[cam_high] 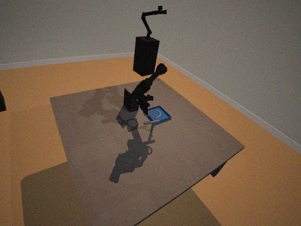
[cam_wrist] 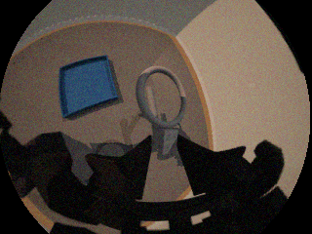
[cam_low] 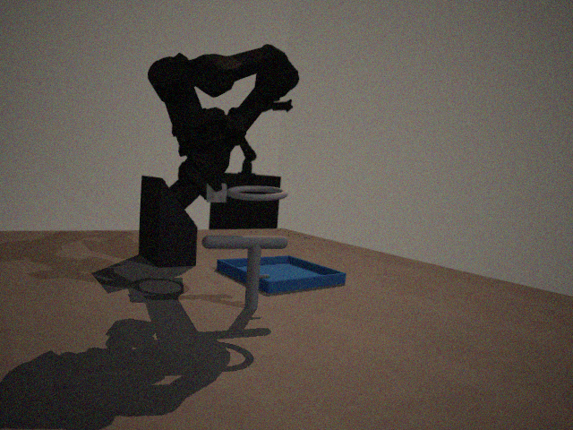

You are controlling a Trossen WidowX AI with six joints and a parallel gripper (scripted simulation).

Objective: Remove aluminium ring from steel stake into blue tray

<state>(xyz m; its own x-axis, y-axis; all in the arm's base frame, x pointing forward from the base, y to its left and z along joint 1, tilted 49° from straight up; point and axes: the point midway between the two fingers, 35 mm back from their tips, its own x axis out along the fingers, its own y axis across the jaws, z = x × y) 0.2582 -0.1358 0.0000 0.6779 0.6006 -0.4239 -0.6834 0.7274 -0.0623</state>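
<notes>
Now: gripper tip 30 mm short of the aluminium ring, 40 mm to the right of it and 10 mm below it. Round my gripper tip: blue tray 90 mm behind, 230 mm to the left, 160 mm below.
</notes>
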